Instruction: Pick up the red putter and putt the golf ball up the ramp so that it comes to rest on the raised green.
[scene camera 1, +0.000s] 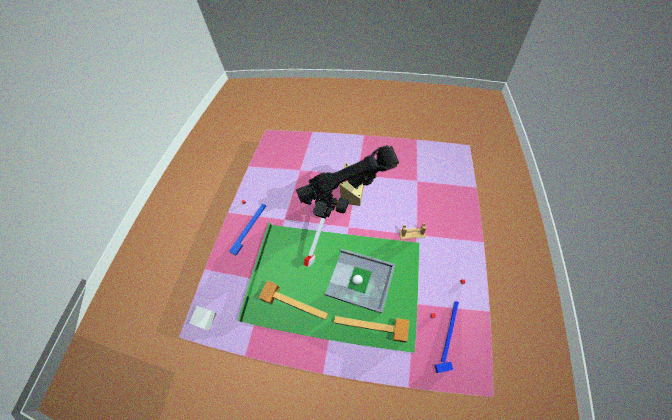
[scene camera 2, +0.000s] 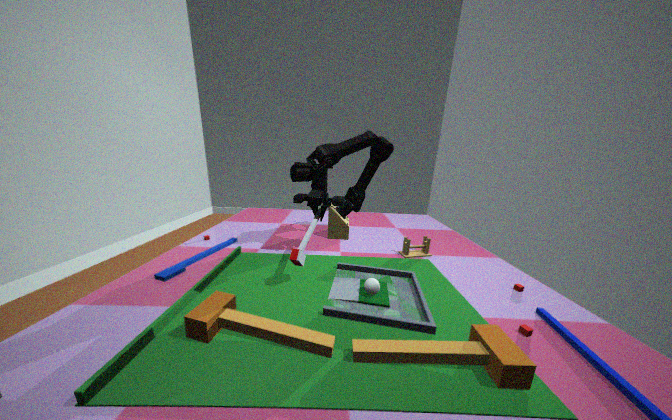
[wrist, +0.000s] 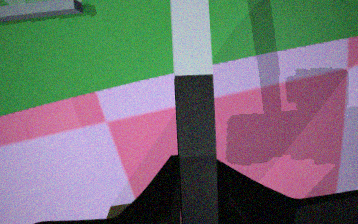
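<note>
Scene camera 2: my gripper (scene camera 2: 319, 221). Wrist view: gripper again (wrist: 188, 161).
</note>
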